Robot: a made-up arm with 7 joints.
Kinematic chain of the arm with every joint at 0, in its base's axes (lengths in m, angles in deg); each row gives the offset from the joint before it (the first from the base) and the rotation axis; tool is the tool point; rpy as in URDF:
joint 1: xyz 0 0 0.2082 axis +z
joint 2: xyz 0 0 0 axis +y
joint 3: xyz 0 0 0.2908 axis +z
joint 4: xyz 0.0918 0 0 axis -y
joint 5: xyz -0.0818 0 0.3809 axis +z
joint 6: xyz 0 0 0 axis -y
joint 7: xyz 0.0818 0 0 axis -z
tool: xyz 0 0 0 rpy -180 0 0
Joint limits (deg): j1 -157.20..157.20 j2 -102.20..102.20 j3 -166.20..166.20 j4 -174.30..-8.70 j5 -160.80..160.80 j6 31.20..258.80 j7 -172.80..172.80
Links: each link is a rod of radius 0.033 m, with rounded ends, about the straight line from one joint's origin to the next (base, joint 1, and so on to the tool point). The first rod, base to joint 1, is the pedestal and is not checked.
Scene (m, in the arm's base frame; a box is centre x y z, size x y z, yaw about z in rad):
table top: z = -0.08
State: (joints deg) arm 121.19 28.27 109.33 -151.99 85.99 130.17 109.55
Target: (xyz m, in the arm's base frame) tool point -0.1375 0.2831 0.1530
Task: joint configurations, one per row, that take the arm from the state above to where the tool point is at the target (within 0.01 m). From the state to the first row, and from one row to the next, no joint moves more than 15 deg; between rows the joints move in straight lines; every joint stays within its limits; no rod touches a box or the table.
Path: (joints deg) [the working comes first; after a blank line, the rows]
Joints at the target: 72.52 -8.46 57.81 -162.25 89.90 148.03 109.55
Straight joint move there: clear.

1: 109.02 19.09 96.45 -154.55 86.97 134.63 109.55
2: 96.85 9.91 83.57 -157.12 87.94 139.10 109.55
3: 84.68 0.72 70.69 -159.68 88.92 143.56 109.55
4: 72.52 -8.46 57.81 -162.25 89.90 148.03 109.55

